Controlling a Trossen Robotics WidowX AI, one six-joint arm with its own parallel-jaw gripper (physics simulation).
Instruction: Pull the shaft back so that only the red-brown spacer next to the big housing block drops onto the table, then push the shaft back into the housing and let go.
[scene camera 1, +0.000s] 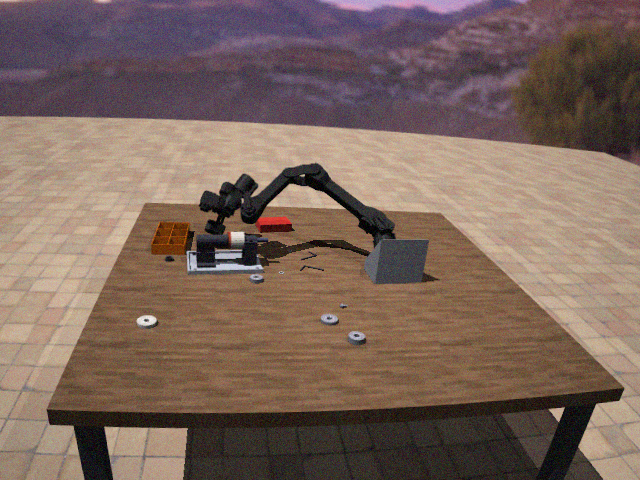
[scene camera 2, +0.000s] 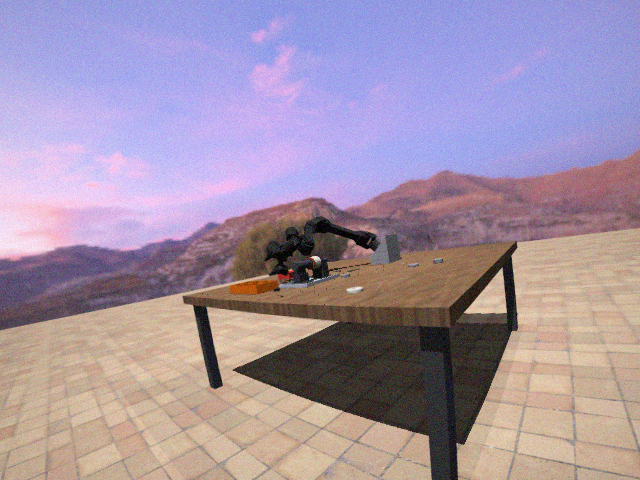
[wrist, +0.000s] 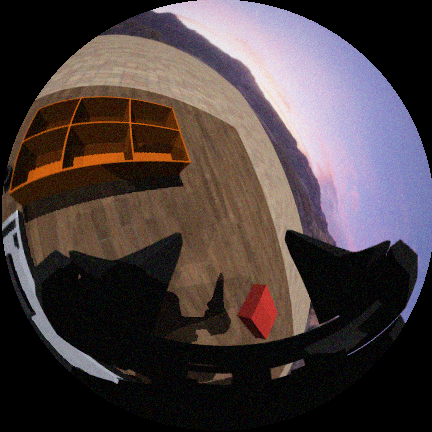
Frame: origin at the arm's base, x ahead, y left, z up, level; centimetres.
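Where they show: gripper, fingertip midpoint: (scene camera 1: 215, 214) (scene camera 2: 267, 268) (wrist: 234, 236); arm's base, origin of the base link: (scene camera 1: 386, 252) (scene camera 2: 379, 249).
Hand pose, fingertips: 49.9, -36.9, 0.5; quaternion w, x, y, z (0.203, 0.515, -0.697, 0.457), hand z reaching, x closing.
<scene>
Each offset is from my fingertips to the top centre of the thing, as dx, dy, dz. "pt": to the spot under its first point.
The dark housing block (scene camera 1: 205, 250) stands at the left end of a light grey base plate (scene camera 1: 224, 270) (wrist: 62, 347). A thin red-brown spacer @(-1.7, +24.9, +2.6) (scene camera 1: 229, 239) sits against the housing's right side, with a white spacer @(pt -4.0, +27.3, +1.2) (scene camera 1: 237, 239) (scene camera 2: 315, 261) beside it. A dark post (scene camera 1: 250, 254) stands to their right. The dark shaft @(pt -12.4, +25.8, +0.4) (scene camera 1: 263, 239) sticks out past the post to the right. My gripper (scene camera 1: 209, 213) (scene camera 2: 274, 260) (wrist: 234, 236) is open and empty, its fingers one above the other, behind and above the housing, apart from the shaft. The shaft does not show in the wrist view.
An orange divided tray @(+15.7, +5.9, -4.5) (scene camera 1: 169, 249) (scene camera 2: 253, 287) (wrist: 75, 182) stands left of the base plate. A red box @(-22.5, -5.8, -5.0) (scene camera 1: 273, 224) (wrist: 259, 311) lies behind it. A grey wedge (scene camera 1: 400, 261) (scene camera 2: 386, 250) stands right, near hex keys @(-27.2, +32.1, -7.6) (scene camera 1: 313, 268). Loose rings @(-23.3, +63.0, -7.1) (scene camera 1: 329, 319) @(+23.2, +59.0, -7.1) (scene camera 1: 146, 321) lie in front.
</scene>
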